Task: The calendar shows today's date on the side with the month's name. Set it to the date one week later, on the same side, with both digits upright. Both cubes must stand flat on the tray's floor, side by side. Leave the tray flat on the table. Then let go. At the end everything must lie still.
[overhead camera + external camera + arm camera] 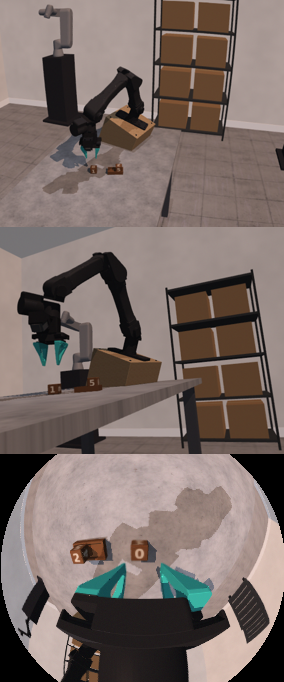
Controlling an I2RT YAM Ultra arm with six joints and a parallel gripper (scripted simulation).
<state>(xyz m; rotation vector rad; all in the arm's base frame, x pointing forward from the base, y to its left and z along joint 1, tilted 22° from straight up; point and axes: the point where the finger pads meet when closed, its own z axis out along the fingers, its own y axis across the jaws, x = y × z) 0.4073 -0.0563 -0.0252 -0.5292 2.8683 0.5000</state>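
Now: hand 8 cm above the brown cube and 1 cm past it. Round my hand: brown calendar tray: 10 cm to the left, 9 cm below, 5 cm behind.
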